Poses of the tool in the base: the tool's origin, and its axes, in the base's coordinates. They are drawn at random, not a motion.
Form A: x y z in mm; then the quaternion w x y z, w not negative.
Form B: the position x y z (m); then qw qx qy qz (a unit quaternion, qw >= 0). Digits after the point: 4 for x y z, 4 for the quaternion.
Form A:
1: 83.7 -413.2 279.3 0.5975 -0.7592 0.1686 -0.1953
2: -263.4 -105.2 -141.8 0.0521 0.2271 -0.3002 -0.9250
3: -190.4 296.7 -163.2 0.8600 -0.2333 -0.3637 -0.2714
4: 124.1 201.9 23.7 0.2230 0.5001 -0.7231 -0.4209
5: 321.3 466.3 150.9 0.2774 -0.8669 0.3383 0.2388
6: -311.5 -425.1 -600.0 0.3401 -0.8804 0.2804 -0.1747
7: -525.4 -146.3 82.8 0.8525 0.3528 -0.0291 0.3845
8: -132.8 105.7 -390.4 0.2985 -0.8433 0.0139 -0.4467
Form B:
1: 0.0837 -0.4132 0.2793 0.5975 -0.7592 0.1686 -0.1953
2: -0.2634 -0.1052 -0.1418 0.0521 0.2271 -0.3002 -0.9250
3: -0.1904 0.2967 -0.1632 0.8600 -0.2333 -0.3637 -0.2714
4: 0.1241 0.2019 0.0237 0.2230 0.5001 -0.7231 -0.4209
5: 0.3213 0.4663 0.1509 0.2774 -0.8669 0.3383 0.2388
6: -0.3115 -0.4251 -0.6000 0.3401 -0.8804 0.2804 -0.1747
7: -0.5254 -0.1463 0.0828 0.8525 0.3528 -0.0291 0.3845
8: -0.1328 0.1057 -0.3904 0.2985 -0.8433 0.0139 -0.4467
